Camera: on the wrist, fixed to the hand. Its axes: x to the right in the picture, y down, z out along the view.
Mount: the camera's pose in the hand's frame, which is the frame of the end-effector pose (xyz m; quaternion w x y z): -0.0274 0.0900 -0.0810 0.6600 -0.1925 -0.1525 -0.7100
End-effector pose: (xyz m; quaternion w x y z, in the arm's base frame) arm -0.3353 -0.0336 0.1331 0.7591 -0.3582 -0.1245 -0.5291
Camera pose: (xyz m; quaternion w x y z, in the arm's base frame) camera -0.2816 -0.0522 0.0227 0.0374 -0.3748 -0.3504 -0.8575
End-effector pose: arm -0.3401 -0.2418 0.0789 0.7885 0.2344 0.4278 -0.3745
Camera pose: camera -0.3190 -0.1204 0.0642 0.3649 -0.3579 0.4006 -0.7604
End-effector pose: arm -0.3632 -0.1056 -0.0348 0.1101 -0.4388 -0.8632 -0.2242
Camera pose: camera -0.2749 -0.1179 0.0516 0.3026 -0.2679 0.8549 0.3254
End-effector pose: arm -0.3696 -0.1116 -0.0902 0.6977 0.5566 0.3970 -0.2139
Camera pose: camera -0.3448 -0.0129 -0.0192 0.4763 -0.0814 0.5920 -0.6450
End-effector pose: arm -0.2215 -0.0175 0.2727 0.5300 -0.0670 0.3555 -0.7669
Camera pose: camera -0.1797 0.0278 0.1649 0.1534 0.5156 -0.2539 0.8038
